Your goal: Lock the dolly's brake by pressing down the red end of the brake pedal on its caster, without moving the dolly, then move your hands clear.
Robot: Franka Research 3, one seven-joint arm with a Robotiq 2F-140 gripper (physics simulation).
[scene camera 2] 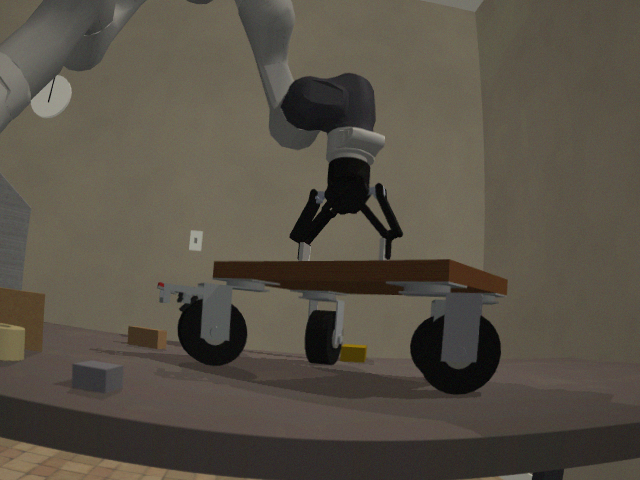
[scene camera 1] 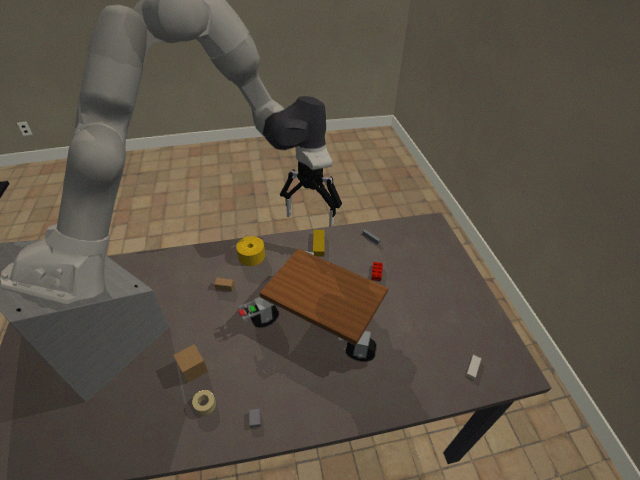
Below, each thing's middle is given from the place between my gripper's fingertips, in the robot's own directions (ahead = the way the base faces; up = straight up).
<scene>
My hand is 270 mm to the left of the dolly (scene camera 2: pixel 458 350), 70 mm above it and 40 mm past it. From my hand the other things lie so: brown box (scene camera 1: pixel 192 365) (410 mm to the right, 380 mm behind, 110 mm below); then grey block (scene camera 2: pixel 92 375) (570 mm to the right, 230 mm behind, 130 mm below); then brake caster (scene camera 2: pixel 216 308) (280 mm to the right, 180 mm behind, 80 mm below).
</scene>
